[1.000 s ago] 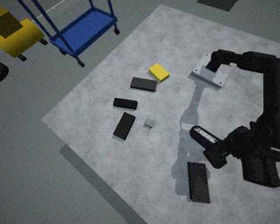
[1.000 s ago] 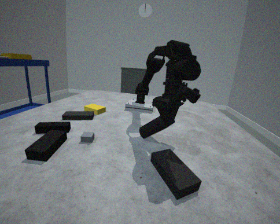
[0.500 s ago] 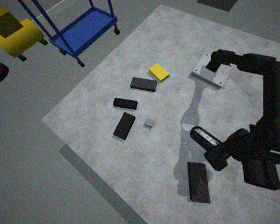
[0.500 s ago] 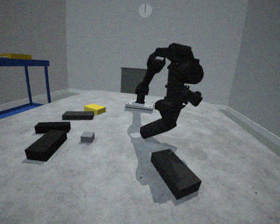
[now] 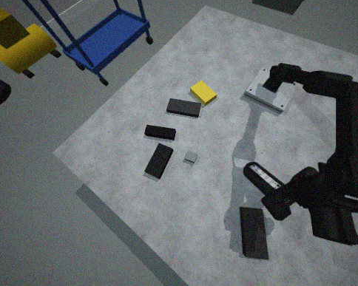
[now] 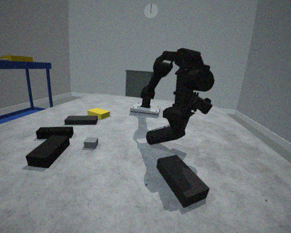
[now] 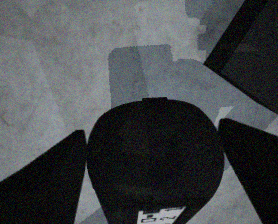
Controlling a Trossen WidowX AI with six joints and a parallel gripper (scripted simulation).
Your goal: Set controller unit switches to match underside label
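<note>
The dark block lies 14 cm ahead of my gripper tip, 1 cm to the left of it and 6 cm below it. The rest, counted from my gripper tip: yellow block (24 cm behind, 46 cm to the right, 6 cm below); then grey cube (6 cm ahead, 31 cm to the right, 7 cm below).
</note>
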